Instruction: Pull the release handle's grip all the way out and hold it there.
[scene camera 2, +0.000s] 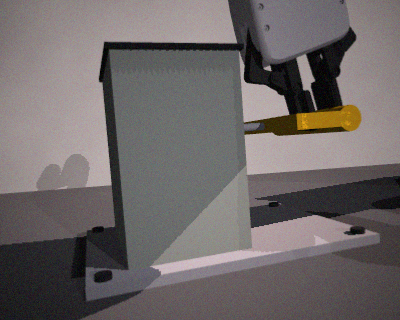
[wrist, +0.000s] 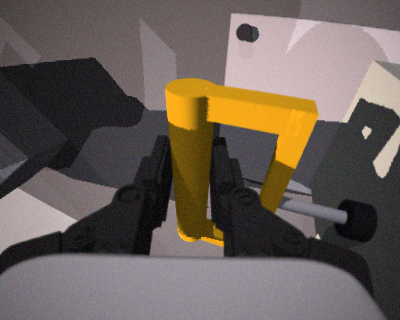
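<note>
The release handle's yellow grip (scene camera 2: 325, 120) (wrist: 191, 170) is a round bar joined to a squared yellow frame. It stands out from the right side of the grey-green housing (scene camera 2: 180, 150) in the scene view. A grey rod (scene camera 2: 254, 127) (wrist: 317, 209) links it to the housing, and a length of this rod shows between the yellow frame and a black collar (wrist: 356, 220) in the wrist view. My gripper (scene camera 2: 314, 106) (wrist: 191, 156) is shut on the round bar from above, with one black finger on each side. The fingertips' far ends are partly hidden behind the handle in the scene view.
The housing has a black top rim (scene camera 2: 170, 46) and stands on a pale base plate (scene camera 2: 300, 235) (wrist: 285, 65). Dark bolts (scene camera 2: 357, 230) (wrist: 246, 33) sit at the plate's corners. Dark shadows lie on the floor, and a pale wall stands behind.
</note>
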